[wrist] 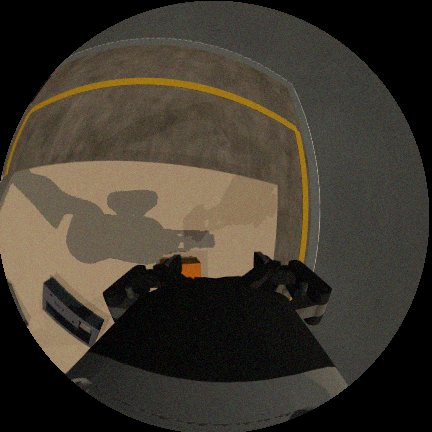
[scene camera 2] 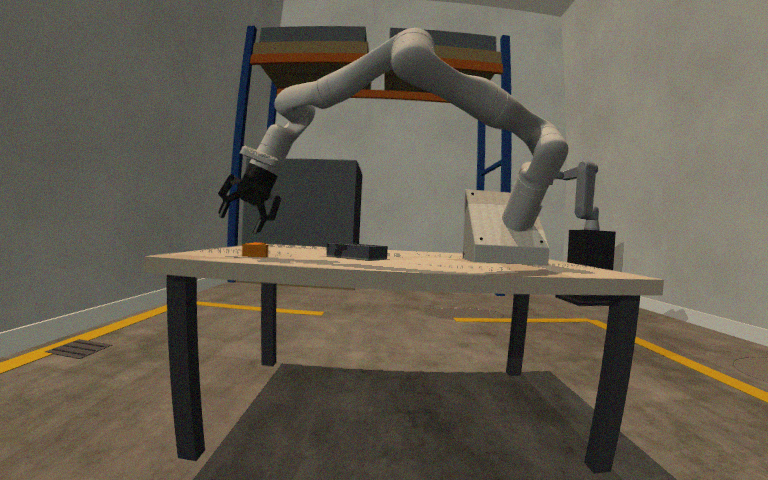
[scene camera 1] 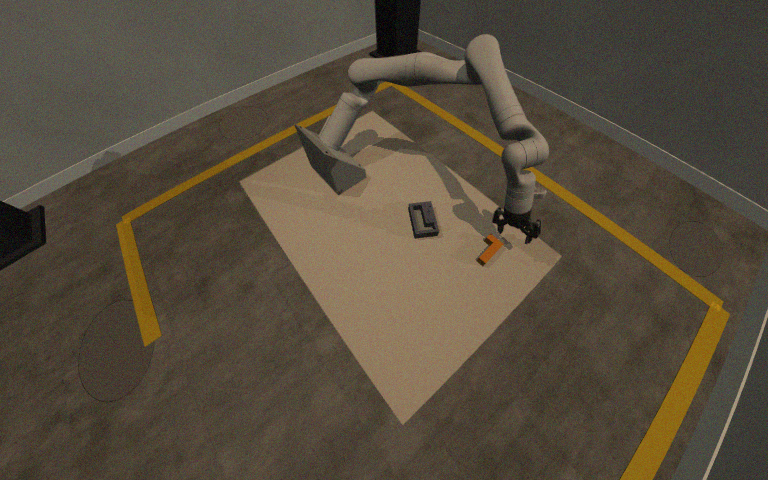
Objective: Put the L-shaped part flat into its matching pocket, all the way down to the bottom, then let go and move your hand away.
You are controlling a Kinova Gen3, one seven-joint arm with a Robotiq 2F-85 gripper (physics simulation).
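Frame: origin at the arm's base, x down, y left, z ahead, level; metres.
Seen in the pictures: gripper, fingertip midpoint: [wrist: 216, 261] [scene camera 2: 237, 225] [scene camera 1: 513, 237]; arm's base, origin of the base link: [scene camera 2: 516, 220] [scene camera 1: 329, 144].
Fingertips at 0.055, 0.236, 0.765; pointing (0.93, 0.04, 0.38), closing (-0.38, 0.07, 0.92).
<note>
Pixels of each thing's top centre, then the offset from my fingertips to it, as dx, dy, dz. "spot": a spot on its surface instead.
- orange L-shaped part, middle of its top: [scene camera 2: 260, 243] [scene camera 1: 488, 247] +0.044, -0.071, -0.036
- orange part, surface spot: [wrist: 191, 268] spot: +0.044, -0.024, -0.021
- dark grey block with the L-shaped pocket, middle of its top: [wrist: 65, 320] [scene camera 2: 357, 244] [scene camera 1: 423, 216] +0.038, -0.153, -0.283
The orange L-shaped part [scene camera 1: 490, 250] [scene camera 2: 254, 250] lies flat on the table [scene camera 1: 368, 294] [scene camera 2: 407, 277], outside the pocket. In the wrist view a piece of the orange part [wrist: 191, 268] shows beside the left finger; the rest is hidden by the gripper. The dark grey block with the L-shaped pocket [scene camera 1: 424, 232] [scene camera 2: 370, 252] [wrist: 62, 307] sits on the table, nearer the arm's base, and its pocket is empty in scene camera 1. My gripper [scene camera 1: 514, 236] [scene camera 2: 239, 223] [wrist: 216, 261] is open, with nothing between its fingers, and hangs tilted above the table near the orange part, not touching it.
The arm's slanted grey base [scene camera 1: 334, 169] [scene camera 2: 504, 253] stands at the far end of the table, beyond the pocket block. The table's edge is close to the gripper's side. A blue and orange shelf rack [scene camera 2: 241, 135] and a dark cabinet [scene camera 2: 322, 200] stand behind the table.
</note>
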